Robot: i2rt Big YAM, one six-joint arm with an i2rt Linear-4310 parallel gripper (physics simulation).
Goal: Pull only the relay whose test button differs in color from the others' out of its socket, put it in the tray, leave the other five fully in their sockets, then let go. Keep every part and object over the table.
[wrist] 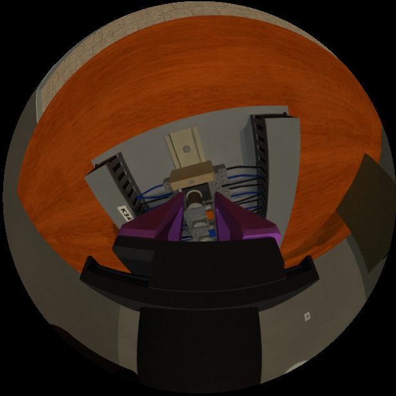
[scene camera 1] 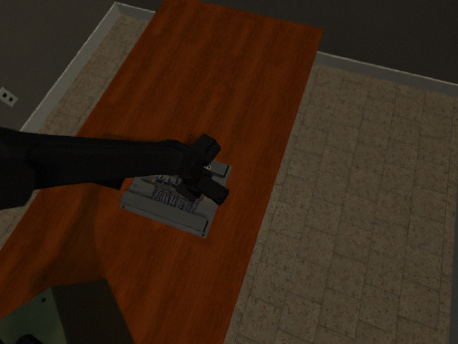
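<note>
The relay with the orange test button (wrist: 196, 205) stands in the socket row, at the end beside the beige end block. My gripper (scene camera 1: 198, 198) (wrist: 198, 197) is low over the row, with its purple fingers drawn in close on both sides of this relay, shut on it. Its orange button (wrist: 209, 214) shows between the fingers. A neighbouring relay's blue button (wrist: 212, 233) shows just behind it. More blue buttons (scene camera 1: 166, 180) show along the row in the scene view. The other relays are partly hidden by the arm and fingers. I cannot make out the tray in either view.
The grey panel (scene camera 1: 165, 215) (wrist: 227, 127) lies on the orange-brown table (scene camera 1: 225, 75) (wrist: 200, 65). Slotted wire ducts (wrist: 282, 165) (wrist: 106, 187) run along both sides, with black and blue wires between. The beige end block (wrist: 192, 175) stands close ahead. A large greenish box (scene camera 1: 85, 312) is at lower left.
</note>
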